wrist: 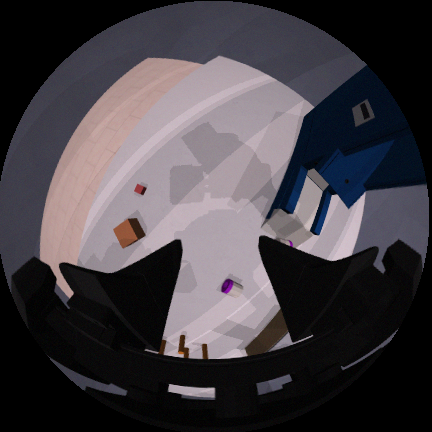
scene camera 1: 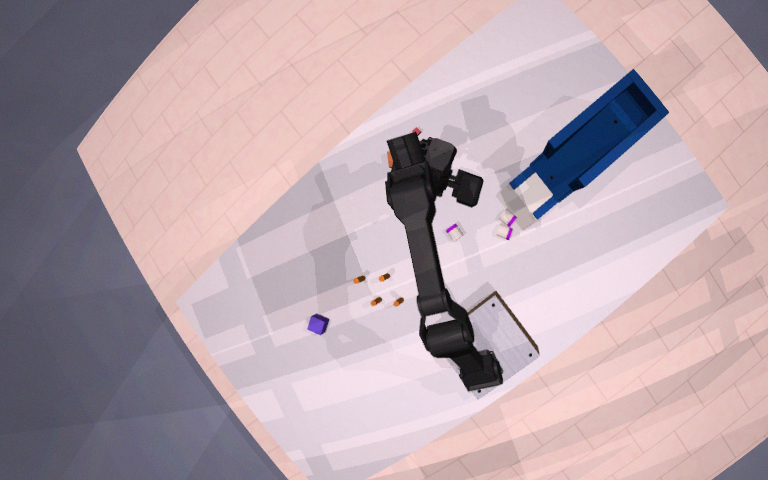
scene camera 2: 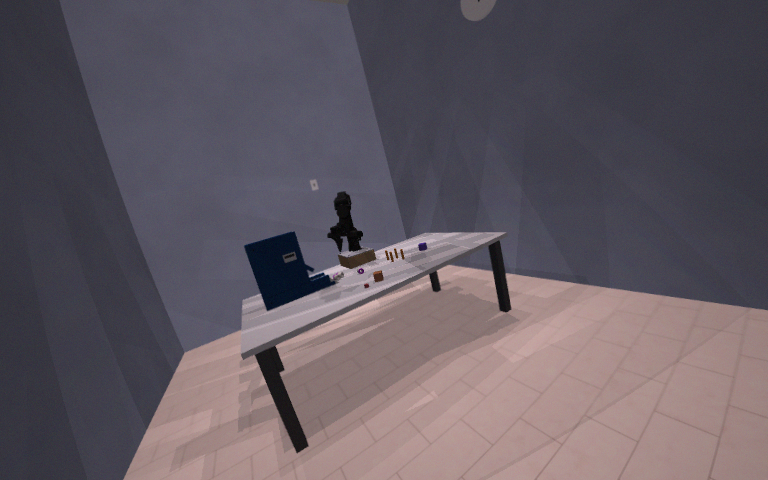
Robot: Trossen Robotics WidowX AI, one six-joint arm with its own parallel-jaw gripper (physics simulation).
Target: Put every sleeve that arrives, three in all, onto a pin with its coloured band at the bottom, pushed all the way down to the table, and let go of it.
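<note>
Three white sleeves with a purple band at one end lie on their sides on the table. One sleeve lies apart, its band towards the upper left in the first scene view. The second sleeve and third sleeve lie close together by the chute mouth, bands to the right; the right finger largely hides them in the wrist view. Several upright orange-brown pins stand bare. My gripper is open and empty above the table, the lone sleeve showing between its fingers.
A blue chute with a pale plate at its mouth stands right. A brown-sided box is beside the arm's base. An orange block, red cube and purple cube lie around.
</note>
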